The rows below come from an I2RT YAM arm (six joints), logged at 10 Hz.
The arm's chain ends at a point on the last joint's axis. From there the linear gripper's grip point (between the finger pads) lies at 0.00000 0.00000 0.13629 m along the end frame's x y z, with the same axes.
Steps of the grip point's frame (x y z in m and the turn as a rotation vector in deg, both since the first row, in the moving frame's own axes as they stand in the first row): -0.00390 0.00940 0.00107 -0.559 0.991 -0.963; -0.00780 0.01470 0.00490 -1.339 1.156 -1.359; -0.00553 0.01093 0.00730 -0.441 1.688 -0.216; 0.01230 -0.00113 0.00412 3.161 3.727 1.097; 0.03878 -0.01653 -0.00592 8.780 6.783 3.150; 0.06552 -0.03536 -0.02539 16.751 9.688 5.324; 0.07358 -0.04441 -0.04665 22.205 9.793 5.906
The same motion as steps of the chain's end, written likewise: -0.00627 0.00809 0.00110 -0.559 0.991 -0.963; -0.01059 0.01155 0.00496 -1.339 1.156 -1.359; -0.00955 0.00989 0.00736 -0.441 1.688 -0.216; 0.00337 0.00629 0.00462 3.161 3.727 1.097; 0.02218 0.00377 -0.00337 8.780 6.783 3.150; 0.04111 0.00262 -0.01770 16.751 9.688 5.324; 0.04834 0.00557 -0.03462 22.205 9.793 5.906
